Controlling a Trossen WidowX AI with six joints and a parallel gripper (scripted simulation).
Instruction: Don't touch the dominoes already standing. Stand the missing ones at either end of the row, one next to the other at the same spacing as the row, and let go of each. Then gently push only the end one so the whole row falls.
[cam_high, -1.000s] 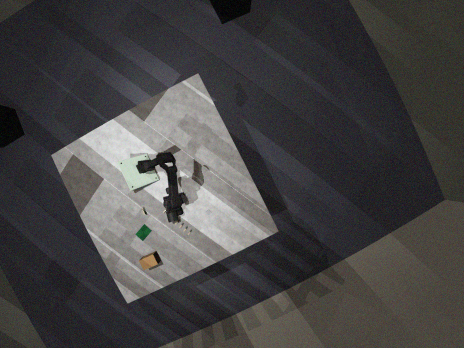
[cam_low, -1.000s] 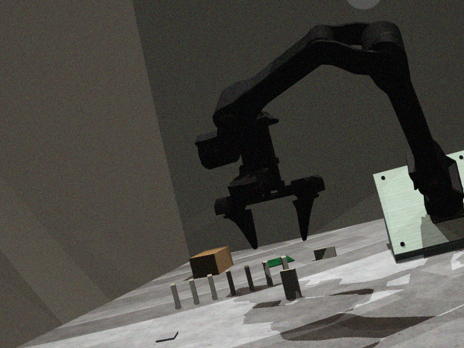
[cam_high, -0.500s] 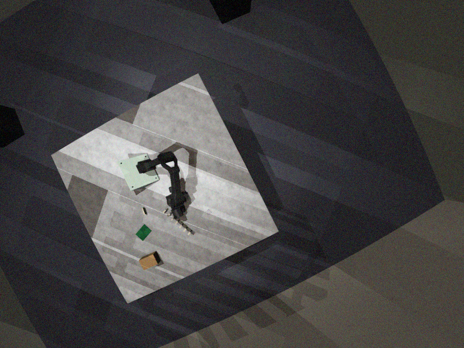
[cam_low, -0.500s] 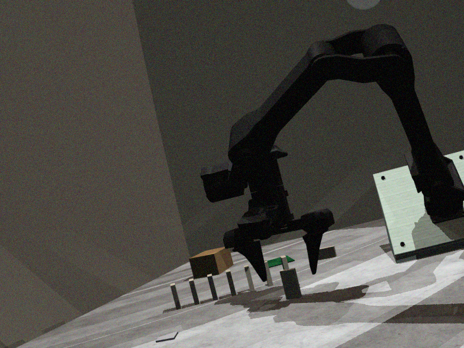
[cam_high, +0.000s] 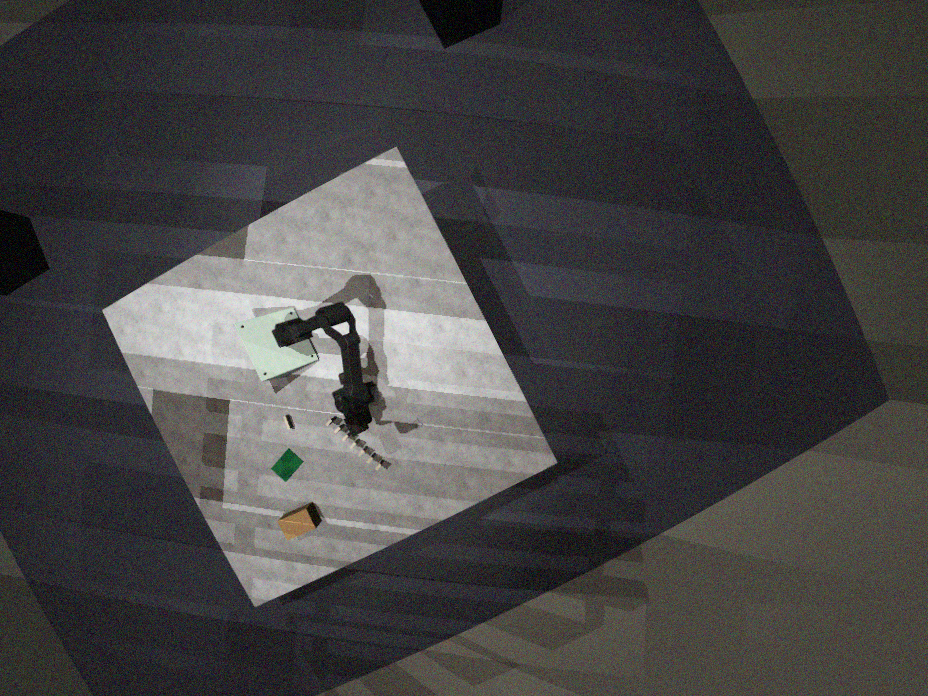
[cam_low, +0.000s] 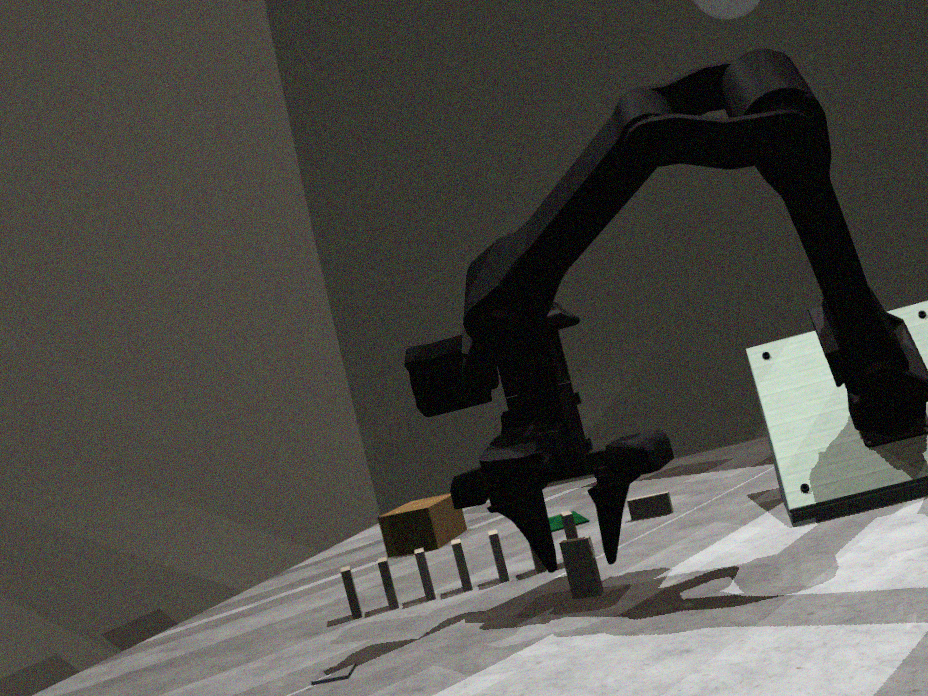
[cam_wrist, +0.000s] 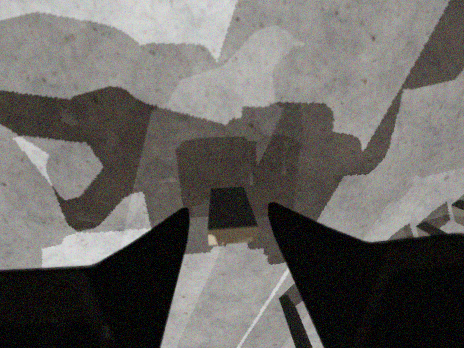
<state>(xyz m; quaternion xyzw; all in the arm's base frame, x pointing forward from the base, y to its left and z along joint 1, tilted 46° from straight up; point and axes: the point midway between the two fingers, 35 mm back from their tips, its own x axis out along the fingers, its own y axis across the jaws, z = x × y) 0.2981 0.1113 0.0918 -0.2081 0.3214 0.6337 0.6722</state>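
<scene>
Now: gripper tip 120 mm short of the flat green square, 380 mm to the left of it and 20 mm above it. The rest, counted from my gripper tip: cardboard box: 320 mm ahead, 420 mm to the right; then small dark flat patch: 180 mm ahead, 130 mm to the left, 20 mm below.
</scene>
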